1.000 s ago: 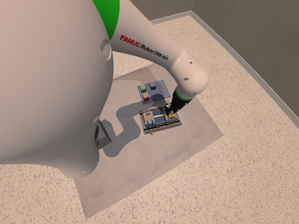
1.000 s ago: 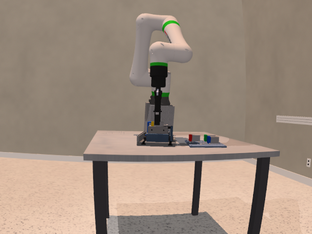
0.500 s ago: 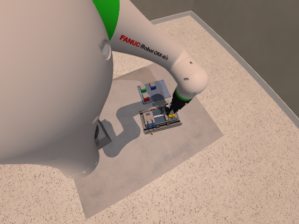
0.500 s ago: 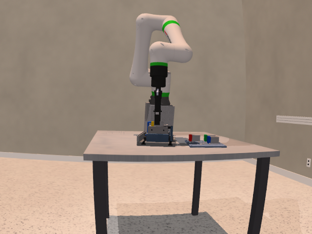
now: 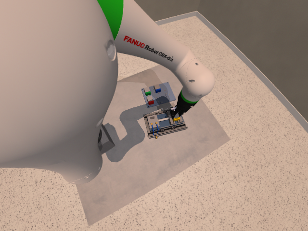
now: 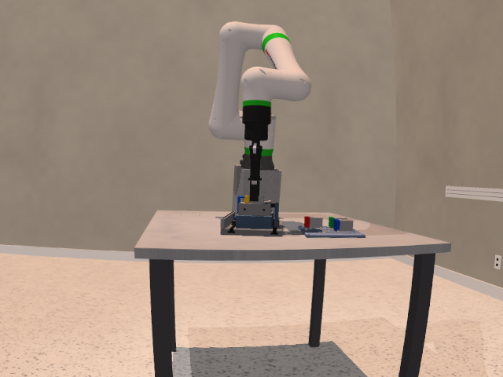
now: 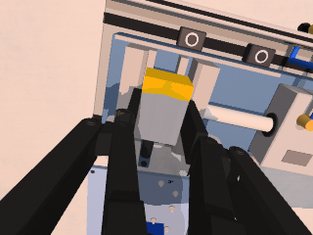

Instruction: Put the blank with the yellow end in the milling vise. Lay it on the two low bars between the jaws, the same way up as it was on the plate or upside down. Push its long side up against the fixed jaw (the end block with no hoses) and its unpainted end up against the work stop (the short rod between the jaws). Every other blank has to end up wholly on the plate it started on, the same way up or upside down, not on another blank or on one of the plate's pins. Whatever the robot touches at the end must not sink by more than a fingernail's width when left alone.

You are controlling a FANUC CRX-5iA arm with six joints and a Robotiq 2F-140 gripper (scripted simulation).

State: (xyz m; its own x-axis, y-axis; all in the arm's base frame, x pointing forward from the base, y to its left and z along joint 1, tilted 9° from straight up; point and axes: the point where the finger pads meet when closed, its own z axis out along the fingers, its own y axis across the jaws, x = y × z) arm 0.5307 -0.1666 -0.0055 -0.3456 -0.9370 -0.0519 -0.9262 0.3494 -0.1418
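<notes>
Right now my hand is 3 cm above the yellow-ended blank. Round my hand: work stop rod (2 cm ahead, 5 cm to the left, 4 cm below); fixed jaw (3 cm ahead, 1 cm to the right, 6 cm below); red-ended blank (6 cm behind, 24 cm to the left, 11 cm below).
</notes>
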